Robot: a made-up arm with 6 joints.
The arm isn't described. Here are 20 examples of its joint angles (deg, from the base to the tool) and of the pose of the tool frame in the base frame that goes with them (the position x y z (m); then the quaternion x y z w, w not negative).
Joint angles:
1: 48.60 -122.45 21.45 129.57 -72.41 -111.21
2: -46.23 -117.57 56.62 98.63 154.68 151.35
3: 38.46 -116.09 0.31 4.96 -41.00 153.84
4: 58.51 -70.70 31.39 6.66 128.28 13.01
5: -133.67 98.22 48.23 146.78 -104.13 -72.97
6: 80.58 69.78 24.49 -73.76 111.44 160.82
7: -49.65 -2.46 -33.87 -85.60 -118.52 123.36
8: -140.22 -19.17 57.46 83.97 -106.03 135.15
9: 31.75 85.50 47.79 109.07 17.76 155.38
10: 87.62 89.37 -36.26 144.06 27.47 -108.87
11: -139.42 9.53 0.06 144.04 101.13 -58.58
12: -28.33 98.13 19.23 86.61 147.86 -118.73
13: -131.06 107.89 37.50 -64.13 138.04 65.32
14: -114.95 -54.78 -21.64 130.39 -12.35 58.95
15: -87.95 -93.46 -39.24 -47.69 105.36 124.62
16: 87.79 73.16 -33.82 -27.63 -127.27 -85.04
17: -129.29 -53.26 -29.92 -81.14 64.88 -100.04
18: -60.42 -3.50 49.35 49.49 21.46 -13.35
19: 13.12 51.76 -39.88 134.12 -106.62 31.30
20: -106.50 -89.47 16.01 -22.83 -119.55 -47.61
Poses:
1: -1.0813 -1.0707 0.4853 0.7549 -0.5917 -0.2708 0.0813
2: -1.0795 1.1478 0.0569 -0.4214 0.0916 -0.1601 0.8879
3: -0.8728 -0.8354 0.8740 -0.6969 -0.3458 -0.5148 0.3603
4: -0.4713 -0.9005 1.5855 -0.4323 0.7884 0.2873 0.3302
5: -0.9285 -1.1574 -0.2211 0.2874 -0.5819 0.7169 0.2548
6: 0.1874 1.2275 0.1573 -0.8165 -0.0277 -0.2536 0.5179
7: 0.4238 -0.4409 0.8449 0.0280 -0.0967 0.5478 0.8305
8: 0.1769 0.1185 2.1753 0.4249 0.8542 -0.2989 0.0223
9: 1.2814 0.8942 0.1793 0.5894 0.5303 -0.0128 0.6092
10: -0.1416 0.4182 -0.1545 0.5891 -0.6656 -0.4574 0.0265
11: -0.6199 -0.7030 1.3162 0.0504 0.4100 -0.1504 0.8982
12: 0.9747 -0.5656 -0.3598 0.7161 0.1614 0.6373 0.2346
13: -0.6473 -0.7654 -0.5522 0.3115 -0.3962 0.7603 0.4097
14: 0.1347 0.0053 1.5475 0.4110 -0.8431 0.1399 0.3173
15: -0.0568 0.3128 1.0541 0.1645 0.2078 0.9085 0.3231
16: 0.0508 0.4756 -0.0266 -0.5522 0.3922 -0.7350 0.0339
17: -0.0234 -0.0598 1.2504 -0.1204 -0.9519 0.2144 0.1827
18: 0.1702 -0.3419 2.0771 -0.5539 -0.3231 -0.4274 0.6372
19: 0.7040 0.2451 0.2230 0.9029 -0.3018 0.0466 0.3025
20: 0.2595 0.9874 1.3589 0.3406 -0.1492 -0.6666 0.6461
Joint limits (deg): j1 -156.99..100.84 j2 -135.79..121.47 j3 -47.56..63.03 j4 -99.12..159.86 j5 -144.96..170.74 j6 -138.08..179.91
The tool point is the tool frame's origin. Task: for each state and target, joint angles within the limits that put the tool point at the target. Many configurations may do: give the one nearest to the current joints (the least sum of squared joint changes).
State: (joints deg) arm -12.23 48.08 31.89 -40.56 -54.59 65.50
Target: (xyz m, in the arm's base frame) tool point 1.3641 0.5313 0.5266
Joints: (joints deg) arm 23.51 60.90 37.36 -42.25 -54.72 65.05
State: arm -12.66 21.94 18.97 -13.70 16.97 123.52
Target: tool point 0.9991 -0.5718 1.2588
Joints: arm -24.20 22.39 19.79 -13.34 16.94 123.69
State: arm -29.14 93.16 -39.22 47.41 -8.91 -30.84
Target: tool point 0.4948 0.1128 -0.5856
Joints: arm 14.32 111.10 -5.69 56.86 -9.61 -32.97
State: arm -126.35 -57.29 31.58 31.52 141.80 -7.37
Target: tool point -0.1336 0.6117 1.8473
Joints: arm -83.14 -51.95 32.68 29.96 142.58 -7.49
